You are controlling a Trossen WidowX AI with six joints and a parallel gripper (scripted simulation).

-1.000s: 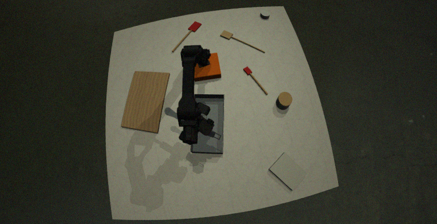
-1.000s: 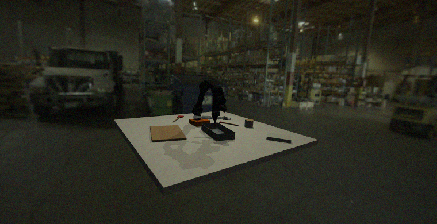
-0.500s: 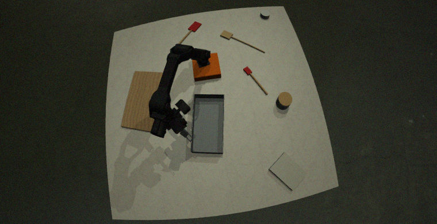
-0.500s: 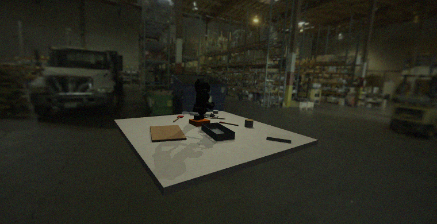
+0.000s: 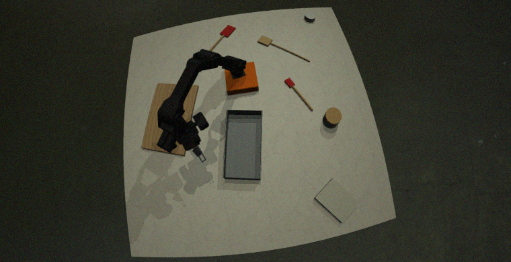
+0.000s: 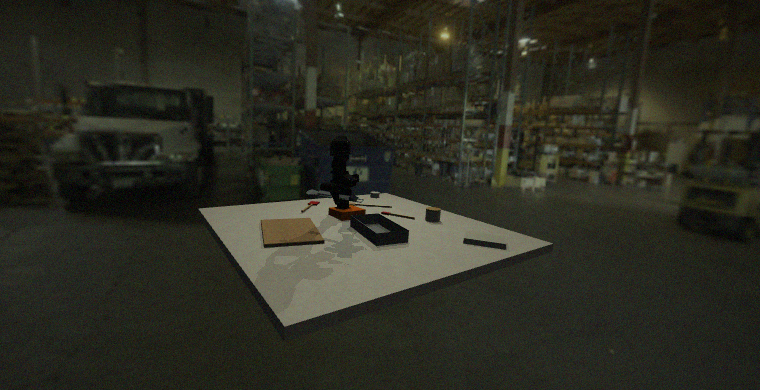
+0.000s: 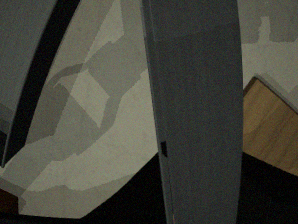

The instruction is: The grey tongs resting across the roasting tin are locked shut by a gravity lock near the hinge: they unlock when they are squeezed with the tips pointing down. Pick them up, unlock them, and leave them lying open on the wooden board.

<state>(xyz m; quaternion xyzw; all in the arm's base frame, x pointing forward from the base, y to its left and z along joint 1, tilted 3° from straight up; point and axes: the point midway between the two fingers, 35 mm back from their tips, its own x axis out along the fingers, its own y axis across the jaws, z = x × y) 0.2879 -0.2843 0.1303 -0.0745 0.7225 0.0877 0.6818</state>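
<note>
Right now the wooden board is 20 cm behind my gripper tip, 11 cm to the right of it and 15 cm below it. Round my gripper tip: roasting tin (7 cm ahead, 19 cm to the left, 13 cm below).
</note>
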